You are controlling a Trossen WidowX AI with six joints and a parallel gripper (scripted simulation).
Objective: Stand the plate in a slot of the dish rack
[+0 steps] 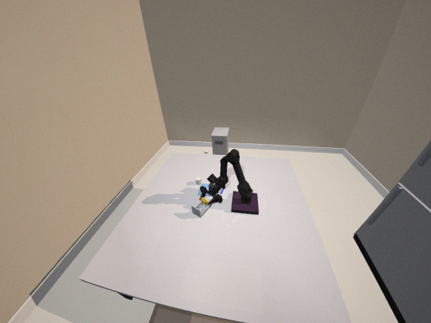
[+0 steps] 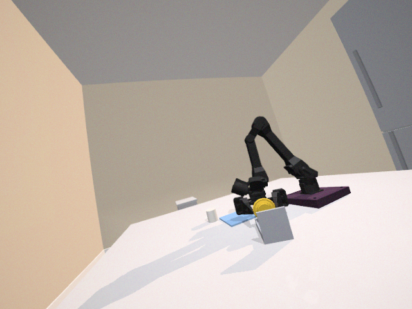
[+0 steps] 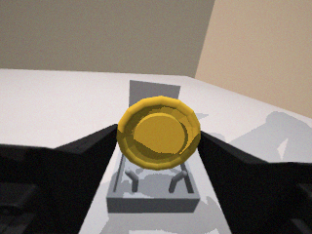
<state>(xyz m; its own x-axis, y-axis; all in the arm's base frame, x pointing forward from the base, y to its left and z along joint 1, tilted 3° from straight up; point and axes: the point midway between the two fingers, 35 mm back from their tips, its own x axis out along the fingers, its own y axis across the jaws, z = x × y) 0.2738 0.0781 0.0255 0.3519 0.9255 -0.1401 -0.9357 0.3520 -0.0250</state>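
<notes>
Now: the yellow plate 1 cm to the right of my gripper tip. Also, from my gripper tip: blue spoon (9 cm behind, 20 cm to the right, 5 cm below); grey dish rack (1 cm ahead, 2 cm to the left, 3 cm below); white cup (13 cm ahead, 23 cm to the right, 3 cm below).
</notes>
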